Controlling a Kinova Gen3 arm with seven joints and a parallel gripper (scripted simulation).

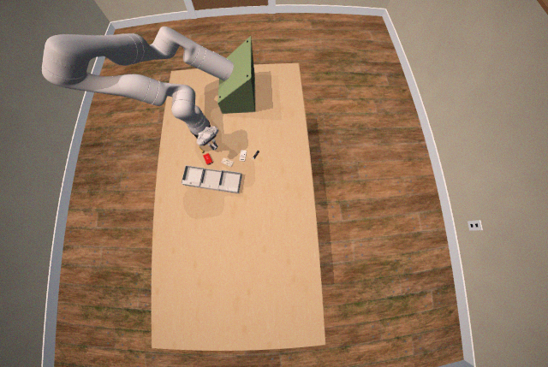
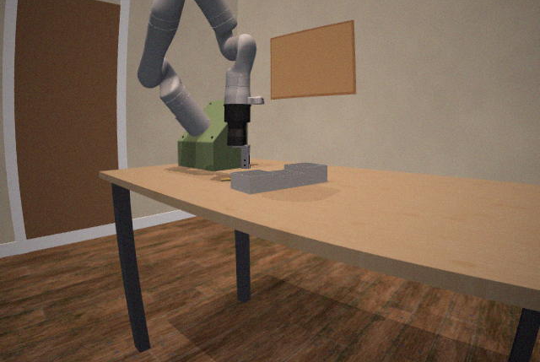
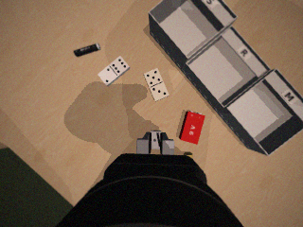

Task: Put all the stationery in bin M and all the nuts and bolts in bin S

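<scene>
Now: hand 6 cm to the left of the yellow piece and 4 cm above it. Round my hand: red piece 5 cm ahead, 4 cm to the right, 4 cm below; then grey piece 1 cm below; then white block 12 cm to the left, 6 cm ahead, 4 cm below.
</scene>
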